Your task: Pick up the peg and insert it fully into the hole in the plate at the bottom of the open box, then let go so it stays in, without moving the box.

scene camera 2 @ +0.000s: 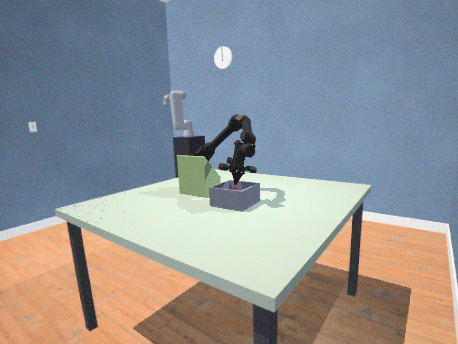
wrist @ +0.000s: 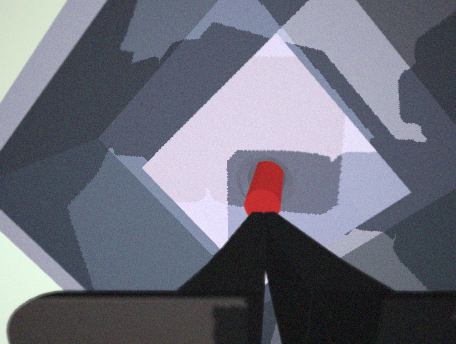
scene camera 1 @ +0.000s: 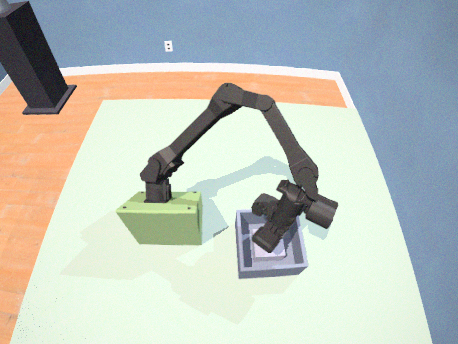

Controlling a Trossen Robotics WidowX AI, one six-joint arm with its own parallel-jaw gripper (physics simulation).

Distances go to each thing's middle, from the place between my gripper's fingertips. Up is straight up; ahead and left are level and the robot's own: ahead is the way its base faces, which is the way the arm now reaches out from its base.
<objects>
The grey-blue box (scene camera 1: 295, 261) is 5 cm below my hand. Round my hand: pale plate (wrist: 273, 109) 7 cm below; then red peg (wrist: 264, 195) 5 cm below.
</objects>
